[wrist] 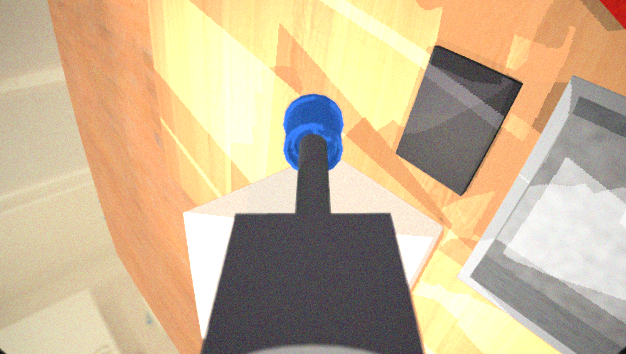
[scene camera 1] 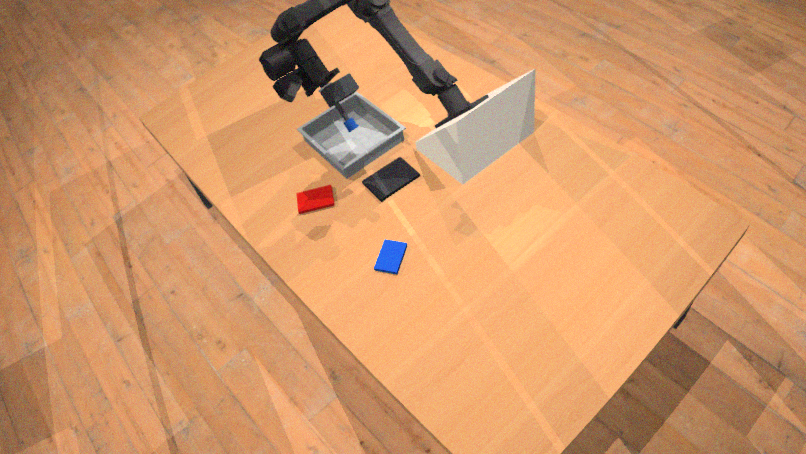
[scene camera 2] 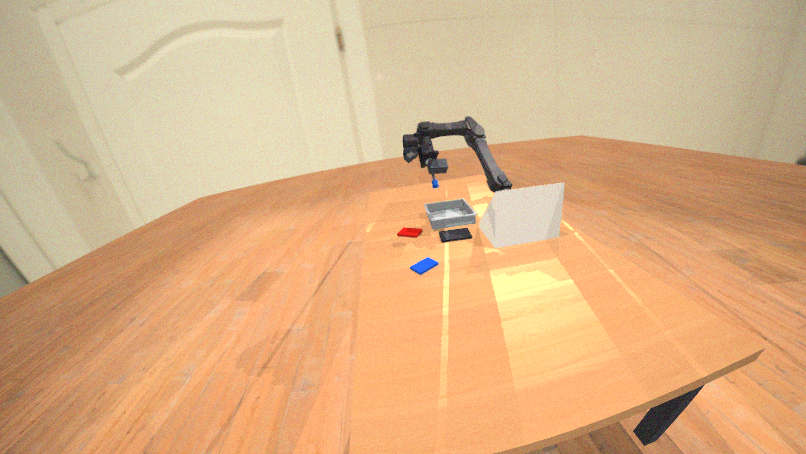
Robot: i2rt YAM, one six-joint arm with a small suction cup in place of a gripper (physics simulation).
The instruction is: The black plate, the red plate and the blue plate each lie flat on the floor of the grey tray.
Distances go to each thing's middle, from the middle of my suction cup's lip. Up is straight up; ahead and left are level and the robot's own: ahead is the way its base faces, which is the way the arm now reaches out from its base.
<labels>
The black plate (scene camera 1: 394, 176) lies 6 cm behind my suction cup, 2 cm to the left of it and 23 cm below it. Round my suction cup: red plate (scene camera 1: 322, 197): 12 cm ahead, 9 cm to the right, 23 cm below; then grey tray (scene camera 1: 377, 132): 10 cm behind, 18 cm to the right, 21 cm below; then blue plate (scene camera 1: 391, 254): 12 cm ahead, 21 cm to the left, 23 cm below.
</labels>
